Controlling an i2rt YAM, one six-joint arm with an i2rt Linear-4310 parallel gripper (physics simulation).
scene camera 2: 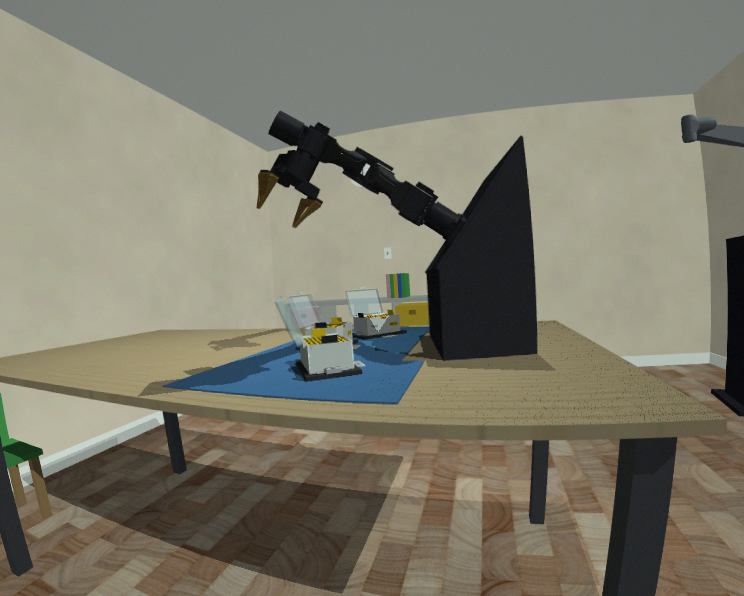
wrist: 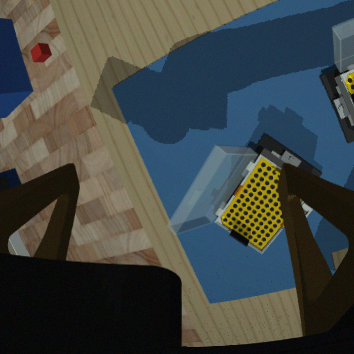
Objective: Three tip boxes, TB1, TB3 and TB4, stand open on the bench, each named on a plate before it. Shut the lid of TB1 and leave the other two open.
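Where they show: gripper, between the fingertips: (scene camera 2: 276, 218) (wrist: 177, 174); arm's base, origin of its link: (scene camera 2: 457, 229).
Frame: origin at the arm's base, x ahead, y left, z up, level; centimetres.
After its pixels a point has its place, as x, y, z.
Observation:
TB1 (scene camera 2: 326, 358) (wrist: 255, 205) is the white box nearest the camera in the scene view, with yellow hole-patterned tips inside. Its clear lid (scene camera 2: 287, 319) @(21.2, 35.7, -16.7) (wrist: 202, 192) @(25.1, 32.5, -17.0) stands open on the left; a finger hides its name plate in the wrist view. A second box (scene camera 2: 340, 330) @(29.2, 8.4, -22.8) stands behind it, partly hidden, with its lid (scene camera 2: 303, 310) @(41.2, 8.2, -17.5) (wrist: 345, 42) @(40.0, 12.4, -17.7) raised. A third, greyer box (scene camera 2: 388, 324) @(27.5, -15.2, -24.4) stands farther back with its lid (scene camera 2: 363, 302) @(38.5, -19.3, -17.6) up. I cannot read which is TB3 or TB4. My gripper (scene camera 2: 276, 216) @(32.2, 25.6, 4.2) (wrist: 177, 174) @(32.2, 25.6, 4.2) is open and empty, high above the boxes.
The boxes stand on a blue mat (scene camera 2: 378, 391) @(3.6, 35.9, -27.8) (wrist: 215, 280) @(4.5, 37.3, -27.8) on the wooden table (scene camera 2: 527, 403) @(-18.0, 34.9, -28.1) (wrist: 151, 210) @(19.3, 47.1, -28.1). The black arm mount (scene camera 2: 487, 266) @(-8.3, 8.8, -9.3) rises at the right. A yellow case (scene camera 2: 414, 314) is behind. A red cube (wrist: 41, 52) is on the floor.

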